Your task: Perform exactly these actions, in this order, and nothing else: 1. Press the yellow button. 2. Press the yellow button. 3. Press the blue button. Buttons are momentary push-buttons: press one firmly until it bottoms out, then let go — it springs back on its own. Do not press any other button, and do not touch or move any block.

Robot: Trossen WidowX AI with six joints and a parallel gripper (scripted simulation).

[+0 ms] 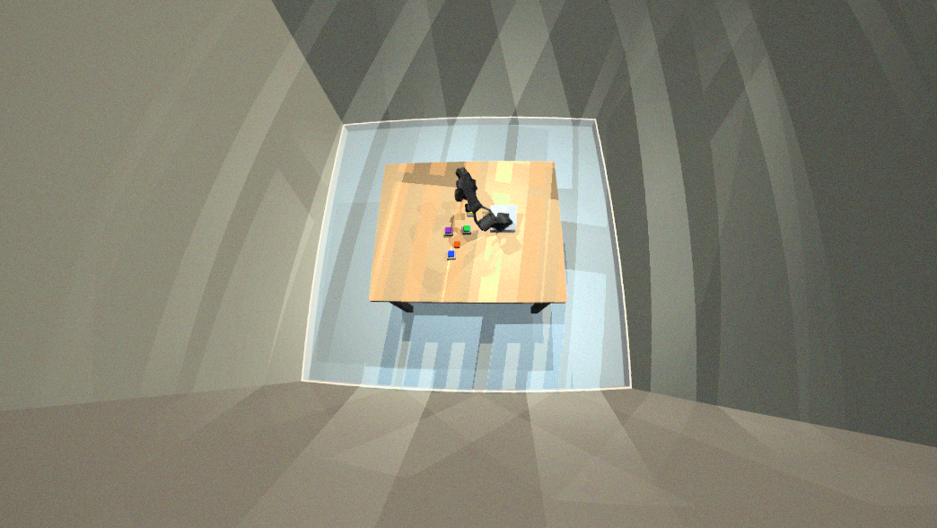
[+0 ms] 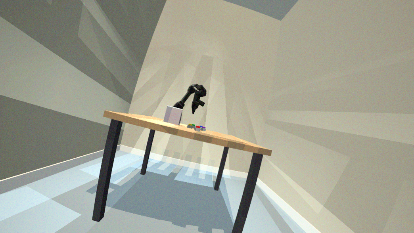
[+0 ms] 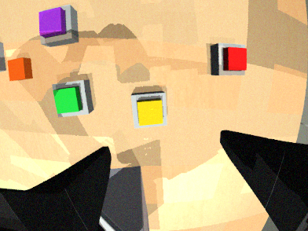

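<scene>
The yellow button is 10 cm below my gripper tip. From my gripper tip the other things lie so: red button (7 cm ahead, 12 cm to the right, 10 cm below); then purple button (13 cm ahead, 13 cm to the left, 10 cm below); then green button (2 cm ahead, 12 cm to the left, 10 cm below).
</scene>
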